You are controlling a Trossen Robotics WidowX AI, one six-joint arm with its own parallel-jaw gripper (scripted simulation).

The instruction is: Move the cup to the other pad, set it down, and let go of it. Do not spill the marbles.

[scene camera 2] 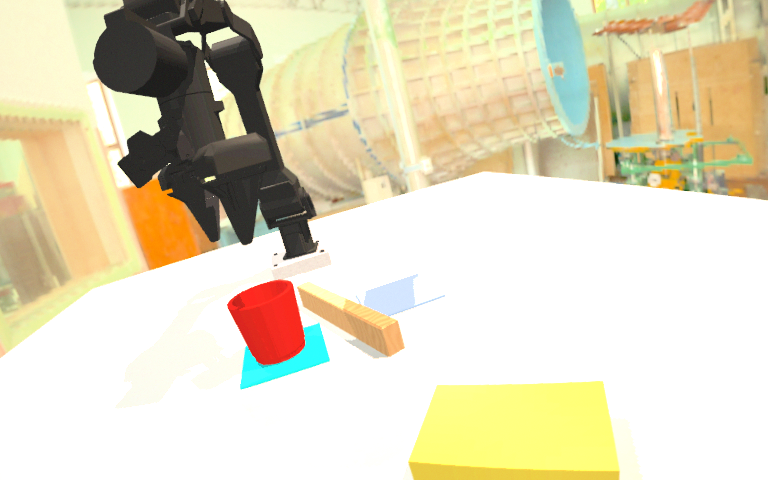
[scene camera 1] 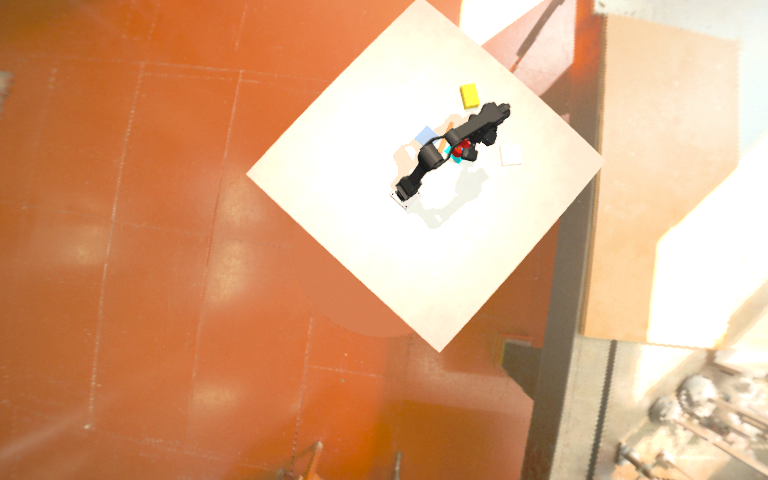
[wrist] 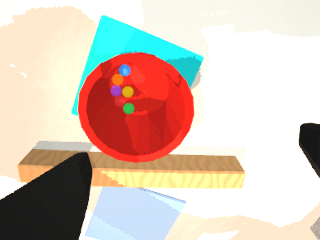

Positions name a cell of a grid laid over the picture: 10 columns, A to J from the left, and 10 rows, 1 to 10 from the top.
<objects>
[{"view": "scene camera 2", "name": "my gripper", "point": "D6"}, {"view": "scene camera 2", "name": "red cup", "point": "D7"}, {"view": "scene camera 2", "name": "yellow block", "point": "H9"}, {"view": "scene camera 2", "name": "pale blue pad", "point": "F7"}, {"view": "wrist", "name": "my gripper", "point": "G7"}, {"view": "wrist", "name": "red cup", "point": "F5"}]
</objects>
